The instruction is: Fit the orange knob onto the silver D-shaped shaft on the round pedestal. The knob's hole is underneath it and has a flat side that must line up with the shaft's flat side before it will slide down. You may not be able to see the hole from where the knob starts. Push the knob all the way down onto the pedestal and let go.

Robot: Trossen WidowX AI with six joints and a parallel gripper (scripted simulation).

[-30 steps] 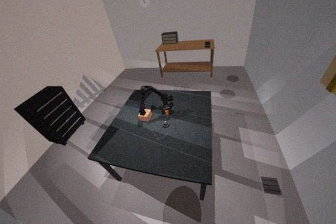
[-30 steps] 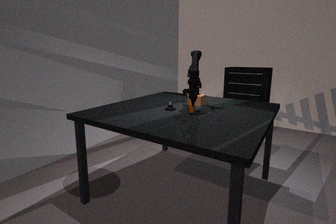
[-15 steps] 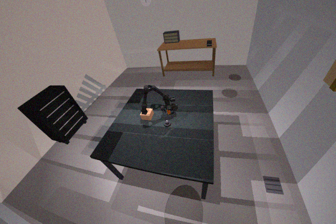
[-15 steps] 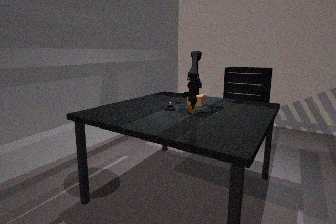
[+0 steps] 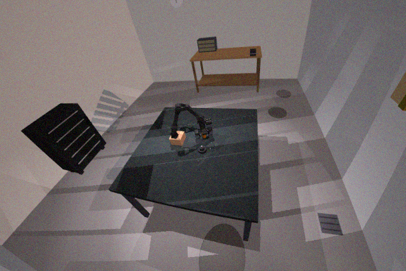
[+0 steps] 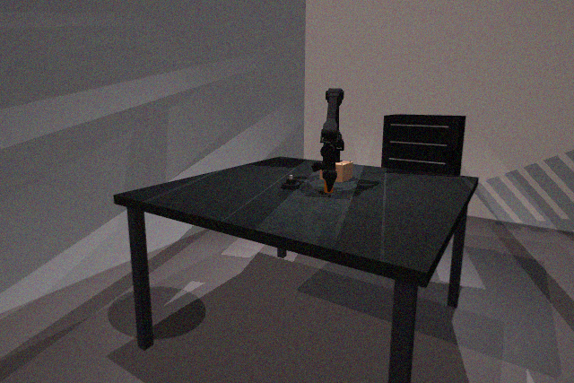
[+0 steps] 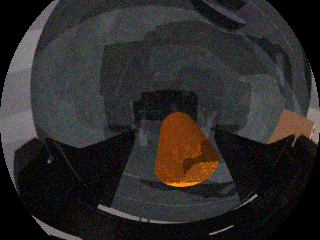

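My gripper tip is now 18 cm to the left of the round pedestal, 4 cm short of it and 2 cm below it. The rest, counted from my gripper tip: orange knob 3 cm above.
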